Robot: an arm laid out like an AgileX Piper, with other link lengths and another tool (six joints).
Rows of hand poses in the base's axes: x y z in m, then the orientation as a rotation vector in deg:
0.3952, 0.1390, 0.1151, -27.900, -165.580, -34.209
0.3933, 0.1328, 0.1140, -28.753, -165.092, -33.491
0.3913, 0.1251, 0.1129, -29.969, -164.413, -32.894
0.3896, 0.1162, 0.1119, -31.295, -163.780, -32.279
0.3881, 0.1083, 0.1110, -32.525, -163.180, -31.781
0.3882, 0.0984, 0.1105, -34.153, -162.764, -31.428
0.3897, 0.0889, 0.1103, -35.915, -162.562, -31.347
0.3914, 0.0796, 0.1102, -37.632, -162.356, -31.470
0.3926, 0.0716, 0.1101, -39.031, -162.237, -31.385
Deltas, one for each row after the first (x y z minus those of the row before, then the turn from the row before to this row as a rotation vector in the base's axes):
-0.0019, -0.0062, -0.0011, -0.367, 0.649, -0.477
-0.0020, -0.0077, -0.0011, -0.272, 0.777, -0.725
-0.0017, -0.0089, -0.0010, -0.310, 0.726, -0.808
-0.0015, -0.0079, -0.0009, -0.243, 0.654, -0.761
0.0001, -0.0099, -0.0005, -0.251, 0.408, -1.059
0.0015, -0.0095, -0.0002, -0.168, 0.103, -1.186
0.0017, -0.0093, -0.0001, -0.041, 0.030, -1.175
0.0012, -0.0080, -0.0001, -0.164, 0.026, -0.942

